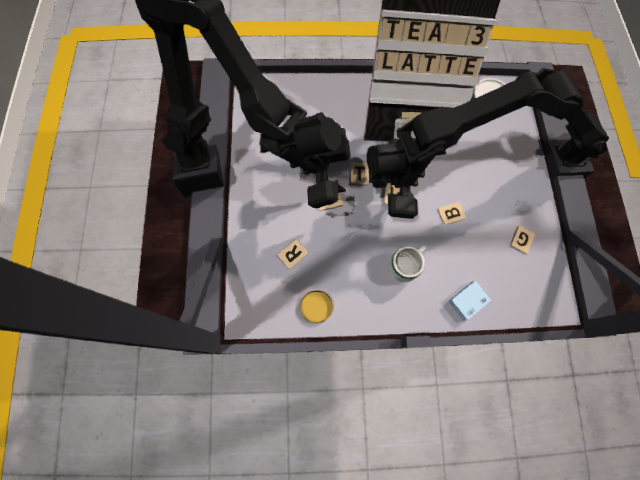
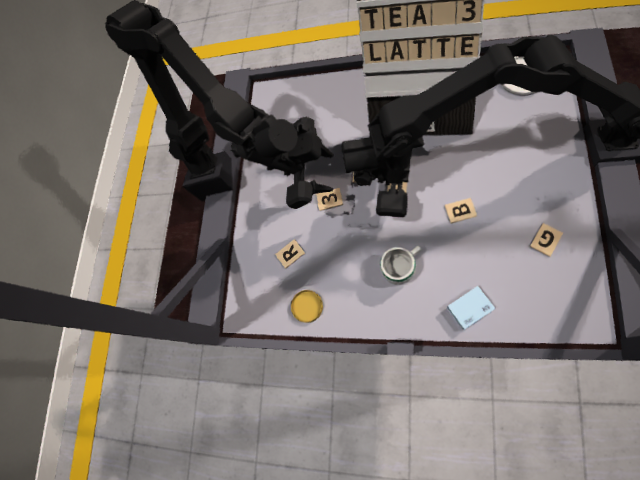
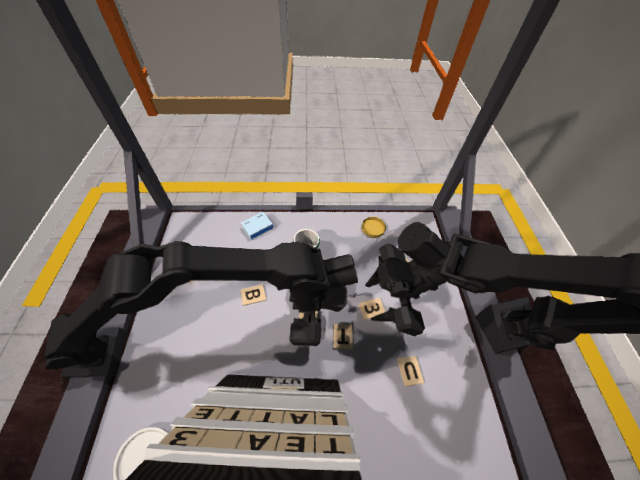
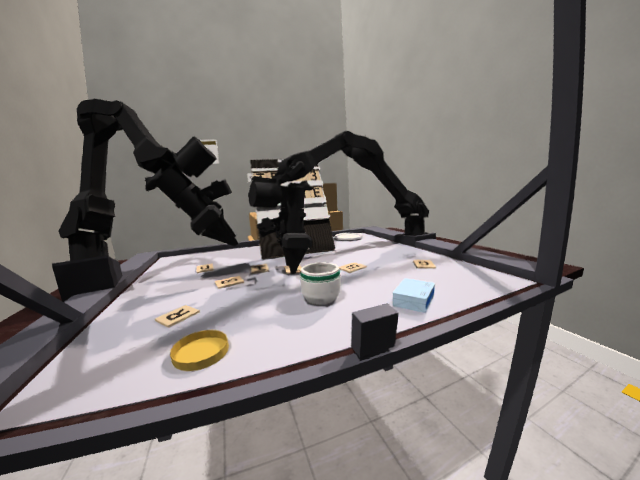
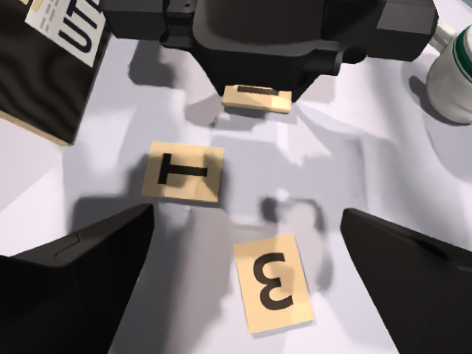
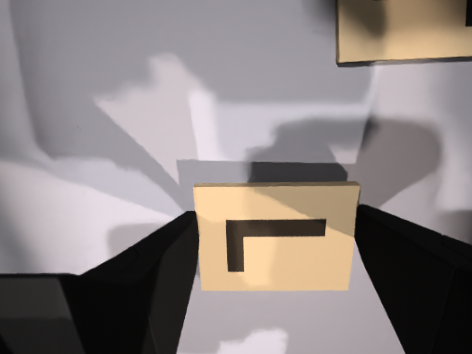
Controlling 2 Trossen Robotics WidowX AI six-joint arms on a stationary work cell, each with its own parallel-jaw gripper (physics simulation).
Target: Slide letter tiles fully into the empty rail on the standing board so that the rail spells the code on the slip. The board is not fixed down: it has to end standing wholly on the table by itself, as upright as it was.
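Places are measured from the left arm's base along level axes (x down, y back, z left), in millimetres.
Pixels of known places: left gripper, fingertip midpoint: (image 1: 342, 174) (image 2: 332, 173) (image 3: 369, 302) (image 4: 235, 240) (image 5: 249, 216); right gripper, fingertip midpoint: (image 1: 390, 194) (image 2: 393, 191) (image 3: 311, 314) (image 4: 290, 270) (image 5: 257, 95) (image 6: 275, 219); left arm's base at its link origin: (image 1: 194, 161) (image 2: 204, 168) (image 3: 516, 323); right arm's base at its link origin: (image 1: 571, 155) (image 2: 618, 137) (image 3: 90, 351) (image 4: 415, 234).
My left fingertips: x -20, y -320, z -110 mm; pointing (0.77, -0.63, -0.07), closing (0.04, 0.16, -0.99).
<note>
For each thing: its middle in the pictures, then the offset to it from my left fingertips. "spot": a spot on its surface instead.
- standing board at the middle of its body: (image 3: 267, 451) (image 2: 420, 52) (image 1: 421, 65) (image 4: 289, 209) dz +223, dx -43, dy -242 mm
- empty rail at a spot on its surface: (image 2: 408, 84) (image 1: 411, 94) spot: dz +157, dx -29, dy -201 mm
- L tile at the middle of its body: (image 6: 275, 239) (image 5: 258, 87) (image 2: 396, 191) (image 1: 393, 194) dz -35, dx +88, dy -128 mm
- 3 tile at the middle of its body: (image 5: 272, 281) (image 2: 329, 199) (image 1: 329, 199) (image 4: 229, 281) (image 3: 372, 308) dz -17, dx +91, dy +30 mm
- T tile at the middle of its body: (image 5: 184, 171) (image 3: 342, 336) (image 1: 359, 173) (image 4: 259, 268) dz +36, dx +91, dy -60 mm
- U tile at the middle of its body: (image 3: 410, 370) (image 4: 204, 268) dz +141, dx +91, dy +69 mm
- R tile at the middle of its body: (image 4: 177, 315) (image 1: 293, 254) (image 2: 290, 253) dz -132, dx +91, dy +141 mm
- B tile at the middle of its body: (image 2: 460, 210) (image 1: 452, 213) (image 4: 352, 267) (image 3: 253, 294) dz -112, dx +91, dy -256 mm
- G tile at the middle of its body: (image 2: 546, 239) (image 1: 522, 239) (image 4: 424, 264) dz -213, dx +91, dy -411 mm
- mug at the middle of its body: (image 5: 467, 68) (image 4: 323, 281) (image 2: 402, 263) (image 1: 409, 261) (image 3: 303, 247) dz -211, dx +62, dy -109 mm
- yellow dish at the middle of its body: (image 4: 200, 348) (image 1: 316, 306) (image 2: 306, 306) (image 3: 373, 227) dz -262, dx +87, dy +114 mm
- light blue box at the middle of its body: (image 4: 414, 294) (image 2: 470, 308) (image 1: 469, 300) (image 3: 257, 225) dz -325, dx +80, dy -225 mm
- white dish at the middle of its body: (image 3: 145, 461) (image 2: 522, 75) (image 1: 493, 96) (image 4: 348, 236) dz +194, dx +86, dy -483 mm
The standing board (image 1: 379, 124) (image 5: 45, 85) holds TEA 3 and LATTE above an empty rail (image 1: 421, 94) (image 2: 408, 84). Its slip (image 3: 283, 382) (image 5: 80, 30) reads UTL. My right gripper (image 4: 294, 269) (image 6: 275, 219) is shut on the L tile (image 6: 300, 265) (image 5: 257, 99), low over the table in front of the board. My left gripper (image 2: 330, 170) (image 5: 249, 216) is open and empty, tilted above the table near the 3 tile (image 3: 372, 308) (image 5: 273, 283). The T tile (image 3: 342, 335) (image 5: 183, 171) lies flat between the grippers' area and the board. The U tile (image 3: 409, 370) lies flat nearer the left arm's base.
The R tile (image 1: 293, 253), B tile (image 1: 452, 212) and G tile (image 1: 522, 239) lie flat on the table. A mug (image 1: 408, 262), a yellow dish (image 1: 316, 306) and a light blue box (image 1: 470, 300) stand farther from the board. A white dish (image 3: 135, 449) is beside the board.
</note>
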